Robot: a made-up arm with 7 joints.
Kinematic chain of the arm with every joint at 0, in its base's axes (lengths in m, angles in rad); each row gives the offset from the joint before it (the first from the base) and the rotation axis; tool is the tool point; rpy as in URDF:
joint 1: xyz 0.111 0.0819 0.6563 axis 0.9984 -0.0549 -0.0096
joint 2: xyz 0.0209 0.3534 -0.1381 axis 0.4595 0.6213 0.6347
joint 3: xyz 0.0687 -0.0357 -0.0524 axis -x
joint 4: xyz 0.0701 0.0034 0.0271 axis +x
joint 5: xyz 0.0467 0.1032 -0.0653 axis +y
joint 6: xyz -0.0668 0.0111 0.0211 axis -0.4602 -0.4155 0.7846
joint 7: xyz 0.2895 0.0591 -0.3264 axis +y
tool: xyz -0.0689 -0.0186 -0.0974 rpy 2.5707 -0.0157 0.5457
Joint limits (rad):
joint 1: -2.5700..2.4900
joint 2: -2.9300..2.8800
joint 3: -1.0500..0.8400
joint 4: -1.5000..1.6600
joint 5: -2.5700..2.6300
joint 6: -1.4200..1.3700
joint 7: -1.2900..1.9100
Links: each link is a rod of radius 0.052 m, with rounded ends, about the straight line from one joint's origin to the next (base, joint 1, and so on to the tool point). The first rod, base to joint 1, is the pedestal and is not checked.
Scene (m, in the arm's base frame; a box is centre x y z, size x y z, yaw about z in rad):
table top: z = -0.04
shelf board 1: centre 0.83 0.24 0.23 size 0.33 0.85 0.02 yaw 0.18
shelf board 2: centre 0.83 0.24 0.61 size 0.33 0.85 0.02 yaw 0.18
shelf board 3: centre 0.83 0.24 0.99 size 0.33 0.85 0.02 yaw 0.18
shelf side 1: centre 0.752 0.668 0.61 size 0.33 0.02 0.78 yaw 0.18
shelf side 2: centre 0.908 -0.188 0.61 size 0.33 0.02 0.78 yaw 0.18
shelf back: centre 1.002 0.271 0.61 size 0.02 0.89 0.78 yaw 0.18
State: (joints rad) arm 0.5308 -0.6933 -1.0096 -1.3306 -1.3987 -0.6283 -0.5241
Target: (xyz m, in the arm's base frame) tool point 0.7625 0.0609 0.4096
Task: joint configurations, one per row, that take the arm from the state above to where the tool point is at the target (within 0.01 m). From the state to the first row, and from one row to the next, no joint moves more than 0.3 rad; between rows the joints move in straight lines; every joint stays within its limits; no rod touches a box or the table.
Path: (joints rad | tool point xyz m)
1: 0.3678 -0.7969 -0.9649 -1.3645 -1.3935 -0.5671 -0.2798 | 0.7293 0.1692 0.7724
2: 0.2048 -0.9005 -0.9202 -1.3984 -1.3884 -0.5059 -0.0354 | 0.6827 0.1445 0.7646
3: 0.0417 -1.0041 -0.8755 -1.4322 -1.3832 -0.4447 0.2089 | 0.6268 0.1286 0.7701
4: -0.1213 -1.1077 -0.8308 -1.4661 -1.3780 -0.3834 0.4532 | 0.5646 0.1281 0.7832
5: -0.2843 -1.2113 -0.7861 -1.5000 -1.3729 -0.3222 0.6976 | 0.4997 0.1458 0.7949
6: -0.0429 -1.1325 -0.7583 -1.5000 -1.1788 -0.4270 0.5301 | 0.5217 0.0310 0.7560
7: 0.1984 -1.0536 -0.7305 -1.5000 -0.9847 -0.5317 0.3626 | 0.5333 -0.0421 0.6581
8: 0.4398 -0.9747 -0.7027 -1.5000 -0.7906 -0.6365 0.1952 | 0.5331 -0.0491 0.5304
9: 0.6812 -0.8958 -0.6749 -1.5000 -0.5965 -0.7412 0.0277 | 0.5197 0.0167 0.4096
10: 0.4361 -0.7815 -0.7350 -1.5000 -0.7047 -0.7919 -0.1968 | 0.6139 0.0146 0.4215
11: 0.1909 -0.6671 -0.7950 -1.5000 -0.8129 -0.8427 -0.4213 | 0.6966 0.0321 0.4247
12: -0.0542 -0.5528 -0.8550 -1.5000 -0.9210 -0.8934 -0.6458 | 0.7625 0.0609 0.4096

